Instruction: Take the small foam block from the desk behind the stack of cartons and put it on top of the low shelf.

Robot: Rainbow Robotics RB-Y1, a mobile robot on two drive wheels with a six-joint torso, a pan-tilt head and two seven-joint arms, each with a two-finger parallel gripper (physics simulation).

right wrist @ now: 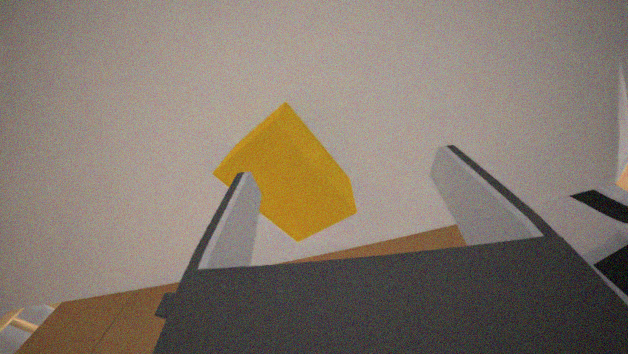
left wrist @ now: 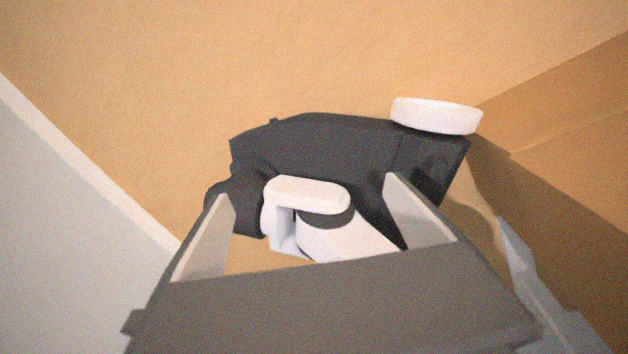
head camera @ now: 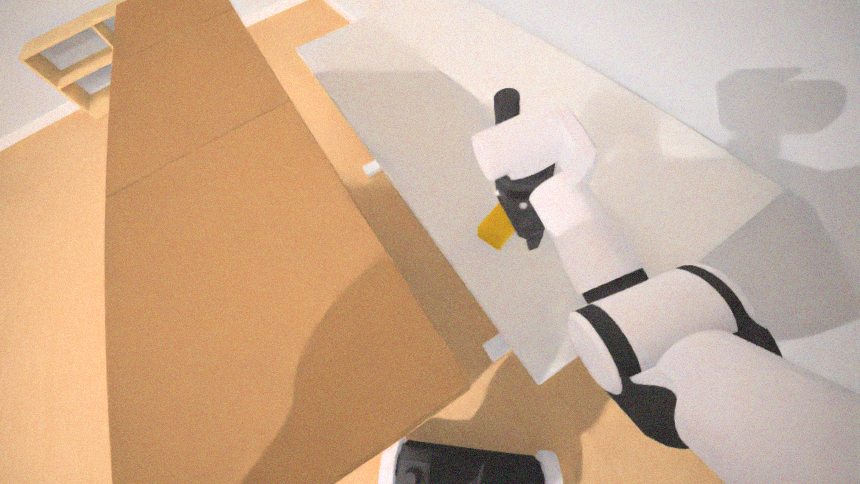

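Where they show: left gripper, fingertip midpoint: [left wrist: 309,193]; right gripper, fingertip midpoint: [right wrist: 342,172] [head camera: 520,226]; robot's base, origin of the base link: [head camera: 468,468].
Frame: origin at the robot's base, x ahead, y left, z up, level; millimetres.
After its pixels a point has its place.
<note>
The yellow foam block [head camera: 497,227] @(x 592, y -39, z 766 mm) [right wrist: 300,175] @(x 608, y -66, z 766 mm) lies on the grey-white desk [head camera: 421,180] @(x 760, y 157, z 721 mm) [right wrist: 150,100] @(x 736, y -70, z 721 mm). My right gripper [right wrist: 342,172] @(x 588, y -86, z 782 mm) is open above the desk, beside the block. In the right wrist view its left-hand finger overlaps part of the block, and the block shows partly in the gap between the fingers, nearer that finger. In the head camera the gripper's dark body covers the block's right side. My left gripper [left wrist: 309,193] @(x -211, y 275, z 534 mm) is open and empty over the floor and the robot's base. The brown cartons [head camera: 228,240] @(x 383, y 275, z 1081 mm) stand left of the desk. The low shelf cannot be made out for certain.
A light wooden frame with compartments [head camera: 66,80] @(x 2247, y 3581, z 345 mm) shows at the top left, partly behind the cartons. A narrow strip of floor lies between the cartons and the desk's edge. The robot's dark base [head camera: 469,466] @(x 43, y -2, z 191 mm) [left wrist: 325,145] @(x -256, y 168, z 169 mm) stands near the cartons' lower corner. A wall [head camera: 782,54] @(x 946, y -634, z 928 mm) runs behind the desk.
</note>
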